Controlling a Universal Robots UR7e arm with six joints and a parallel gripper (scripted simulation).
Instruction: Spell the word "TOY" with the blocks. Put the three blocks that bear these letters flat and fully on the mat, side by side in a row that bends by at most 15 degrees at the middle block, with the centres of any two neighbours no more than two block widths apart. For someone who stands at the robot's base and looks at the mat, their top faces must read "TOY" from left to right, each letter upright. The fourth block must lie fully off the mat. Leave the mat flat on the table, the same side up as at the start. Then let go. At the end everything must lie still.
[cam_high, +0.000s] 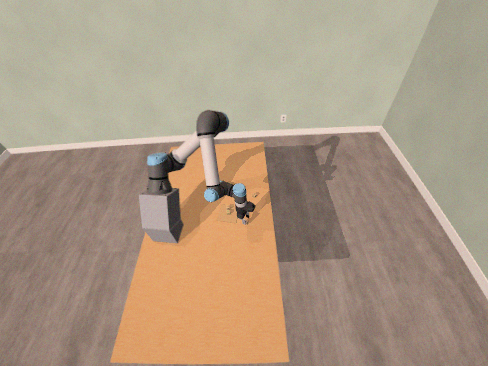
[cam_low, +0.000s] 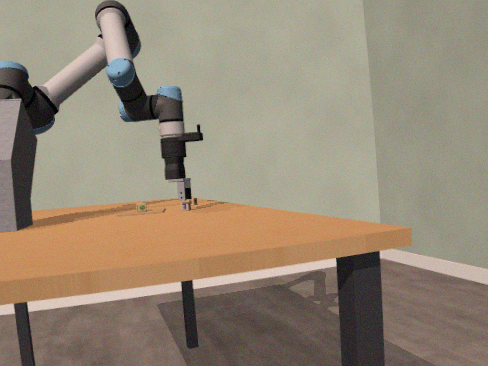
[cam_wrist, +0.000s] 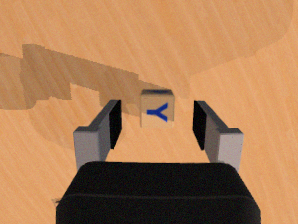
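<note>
My hand is 4 cm above the Y block. The rest, counted from my hand: O block (14 cm behind, 6 cm to the left, 3 cm below); then T block (15 cm behind, 11 cm to the left, 3 cm below); then tan mat (14 cm behind, 6 cm to the left, 5 cm below).
</note>
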